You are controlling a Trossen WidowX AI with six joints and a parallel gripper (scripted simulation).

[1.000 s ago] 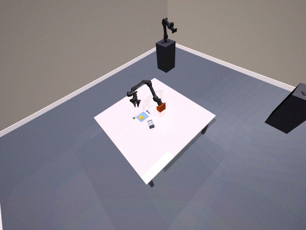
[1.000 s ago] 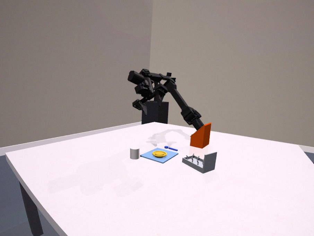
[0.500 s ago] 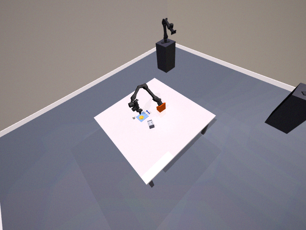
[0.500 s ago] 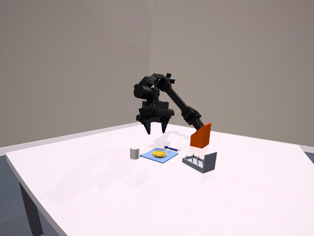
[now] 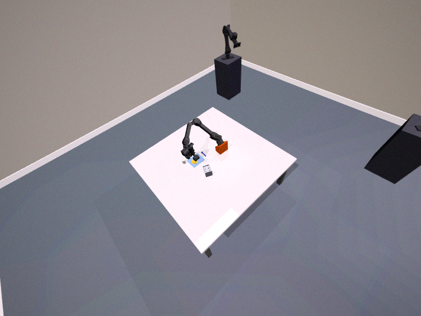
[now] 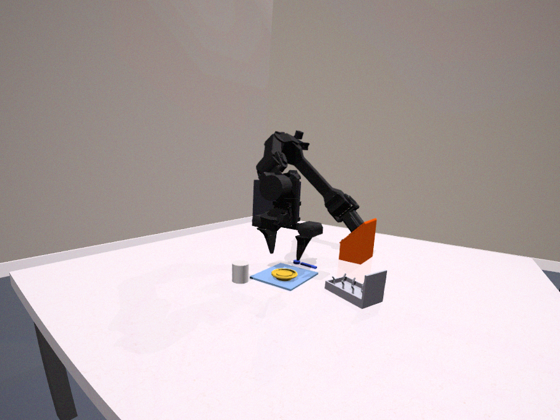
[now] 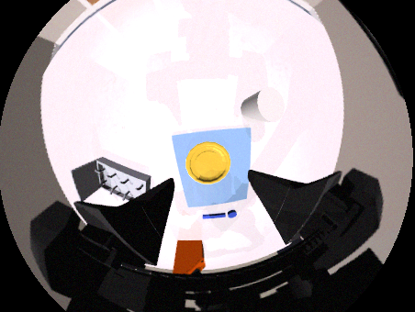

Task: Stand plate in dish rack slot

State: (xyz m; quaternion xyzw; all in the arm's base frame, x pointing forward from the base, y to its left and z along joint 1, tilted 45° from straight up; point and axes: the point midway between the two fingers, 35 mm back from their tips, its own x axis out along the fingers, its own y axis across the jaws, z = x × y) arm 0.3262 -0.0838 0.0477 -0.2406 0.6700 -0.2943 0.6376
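Now: the yellow plate 50 mm below my gripper tip. Also, from my gripper tip: blue spoon: 150 mm behind, 20 mm to the right, 60 mm below; then grey cup: 70 mm ahead, 90 mm to the right, 40 mm below; then grey dish rack: 20 mm behind, 190 mm to the left, 40 mm below.
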